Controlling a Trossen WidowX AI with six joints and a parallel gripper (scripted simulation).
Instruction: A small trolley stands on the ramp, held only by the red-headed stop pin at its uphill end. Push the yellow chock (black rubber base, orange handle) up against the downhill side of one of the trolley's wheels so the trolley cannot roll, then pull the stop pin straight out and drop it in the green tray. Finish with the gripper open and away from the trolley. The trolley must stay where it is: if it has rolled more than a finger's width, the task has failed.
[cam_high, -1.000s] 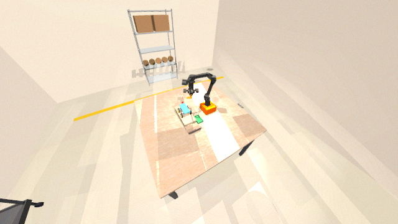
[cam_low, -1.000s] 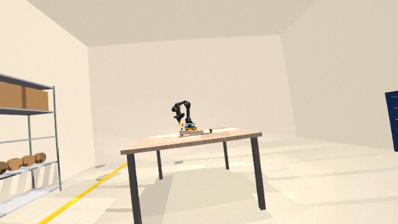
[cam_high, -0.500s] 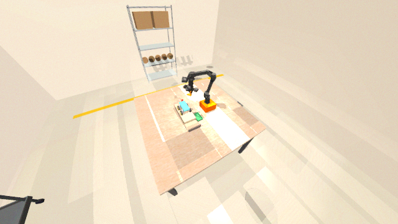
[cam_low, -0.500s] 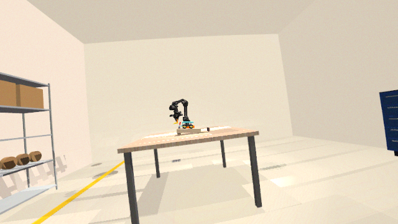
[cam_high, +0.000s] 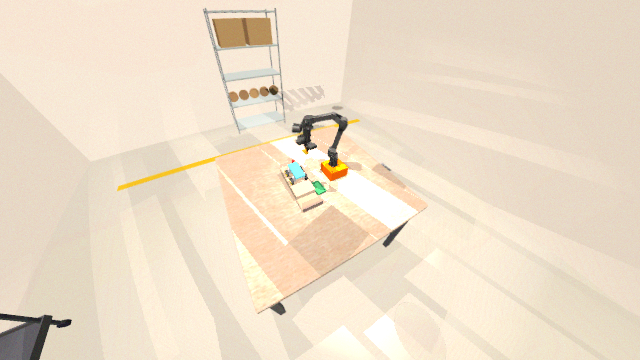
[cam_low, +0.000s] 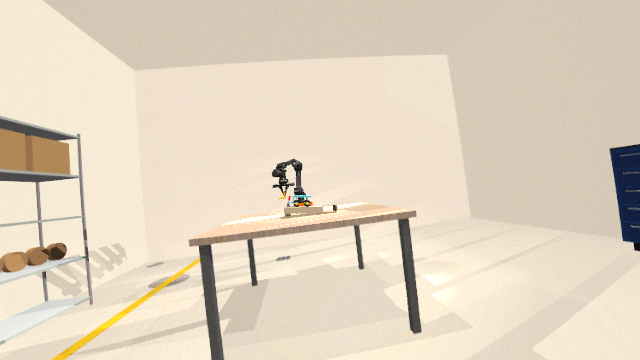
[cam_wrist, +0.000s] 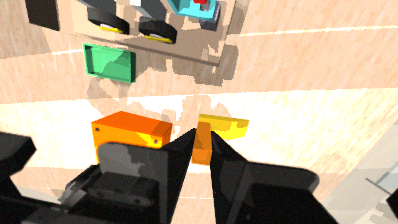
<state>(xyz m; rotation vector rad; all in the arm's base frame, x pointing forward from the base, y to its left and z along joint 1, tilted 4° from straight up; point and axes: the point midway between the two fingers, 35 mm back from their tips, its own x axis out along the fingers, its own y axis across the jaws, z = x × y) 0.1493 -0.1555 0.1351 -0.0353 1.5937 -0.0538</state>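
Right now the red-headed stop pin is 140 mm ahead of my gripper tip, 20 mm to the left of it and 50 mm below it. Round my gripper tip: yellow chock: 20 mm to the right, 10 mm below; then green tray: 70 mm ahead, 250 mm to the left, 180 mm below; then blue trolley: 170 mm ahead, 110 mm to the left, 60 mm below.
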